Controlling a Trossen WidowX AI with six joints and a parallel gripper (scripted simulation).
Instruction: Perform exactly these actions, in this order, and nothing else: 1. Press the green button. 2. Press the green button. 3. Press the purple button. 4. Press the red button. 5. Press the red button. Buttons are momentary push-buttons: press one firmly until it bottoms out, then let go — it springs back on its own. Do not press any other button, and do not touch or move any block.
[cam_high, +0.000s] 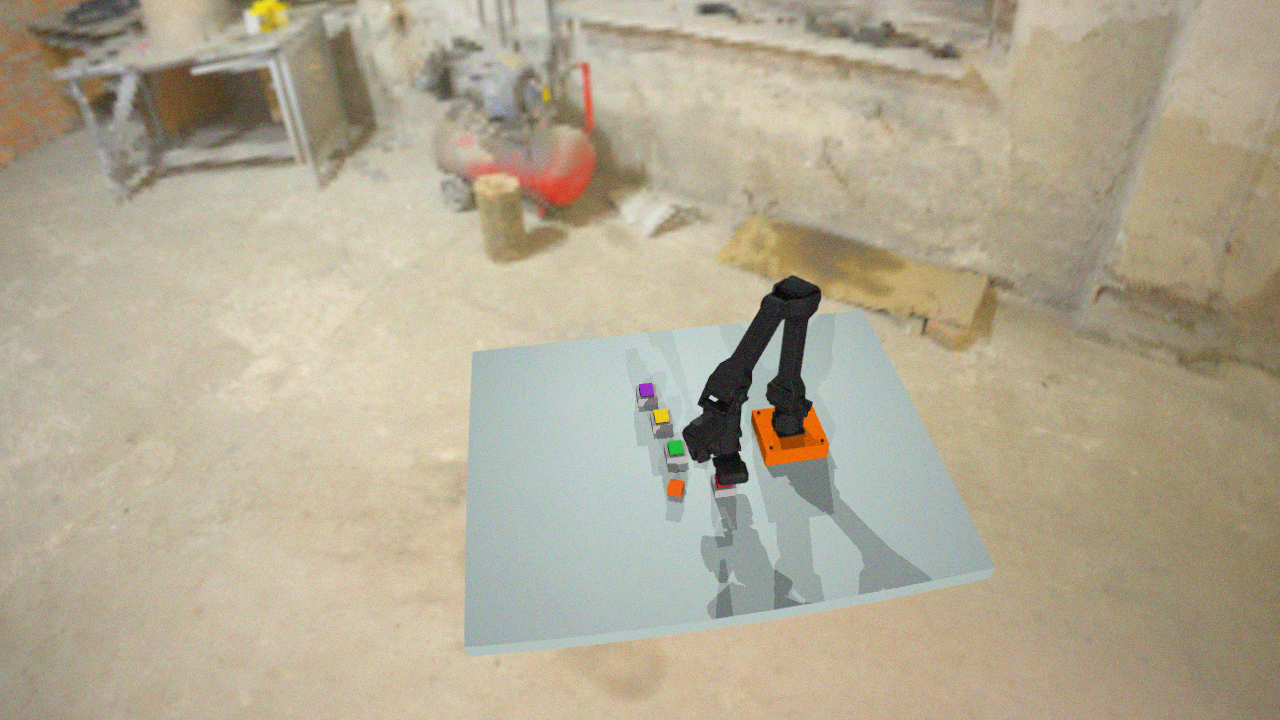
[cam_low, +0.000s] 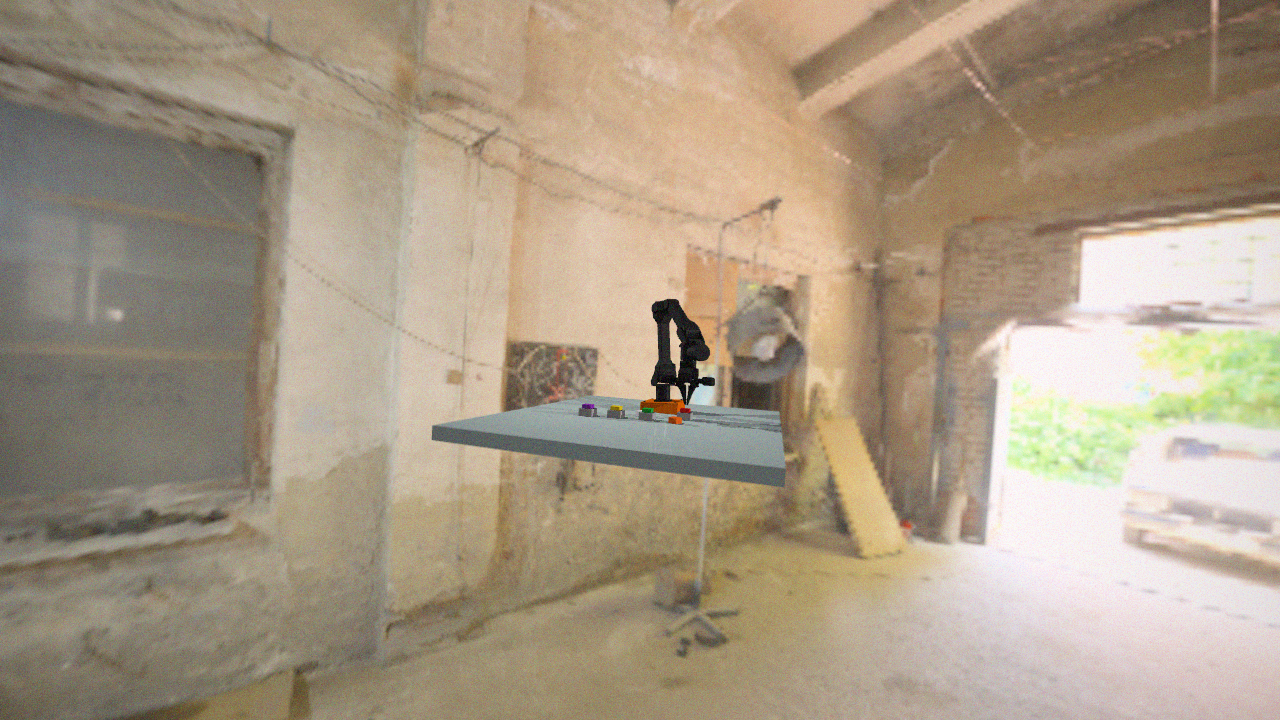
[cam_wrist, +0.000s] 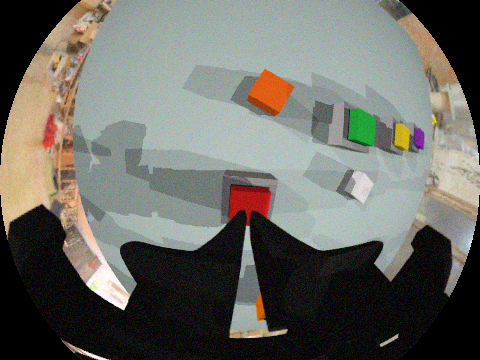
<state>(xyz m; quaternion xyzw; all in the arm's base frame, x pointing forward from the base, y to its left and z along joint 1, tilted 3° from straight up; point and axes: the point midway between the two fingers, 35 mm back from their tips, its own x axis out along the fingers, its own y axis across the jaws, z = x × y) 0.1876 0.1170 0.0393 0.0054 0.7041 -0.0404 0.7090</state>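
My gripper tip is now 20 mm above the red button. The rest, counted from my gripper tip: green button (120 mm to the right, 80 mm ahead, 20 mm below); white block (160 mm to the right, 40 mm below, 10 mm ahead); orange block (100 mm ahead, 40 mm below, 20 mm to the right).
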